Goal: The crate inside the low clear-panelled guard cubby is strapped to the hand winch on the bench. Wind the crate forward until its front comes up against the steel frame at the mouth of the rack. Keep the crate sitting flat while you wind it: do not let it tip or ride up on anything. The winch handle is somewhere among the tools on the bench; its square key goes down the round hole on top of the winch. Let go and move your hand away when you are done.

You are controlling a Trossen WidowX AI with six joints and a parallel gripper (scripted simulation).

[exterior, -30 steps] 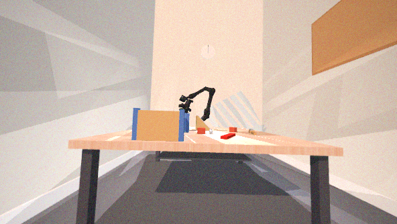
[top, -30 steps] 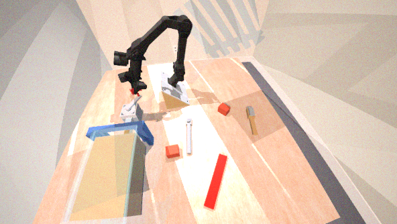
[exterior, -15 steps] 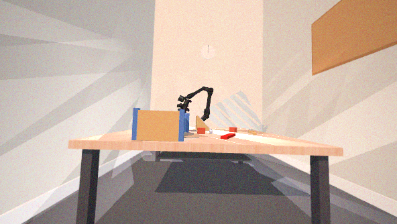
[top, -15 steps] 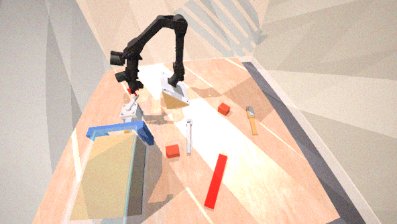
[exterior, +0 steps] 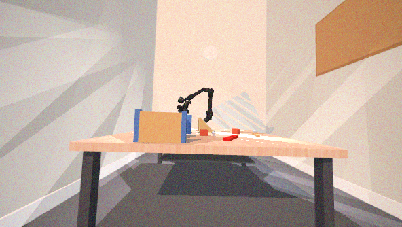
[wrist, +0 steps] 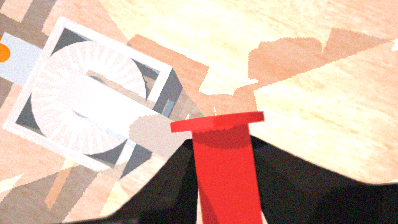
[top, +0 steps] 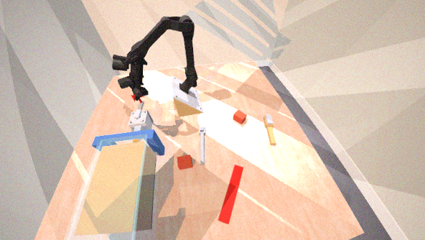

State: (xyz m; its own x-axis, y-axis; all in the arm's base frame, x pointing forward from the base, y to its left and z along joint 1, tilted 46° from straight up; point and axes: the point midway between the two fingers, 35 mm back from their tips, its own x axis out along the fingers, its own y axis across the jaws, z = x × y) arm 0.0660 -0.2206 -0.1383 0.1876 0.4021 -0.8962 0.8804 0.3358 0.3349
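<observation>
Now: the grey crank arm 3 cm ahead of my gripper tip, 1 cm to the left of it and 3 cm below it. The rest, counted from my gripper tip: blue steel frame (25 cm ahead, 2 cm below); grey winch (8 cm ahead, 10 cm below); red grip (1 cm behind, 1 cm to the left).
</observation>
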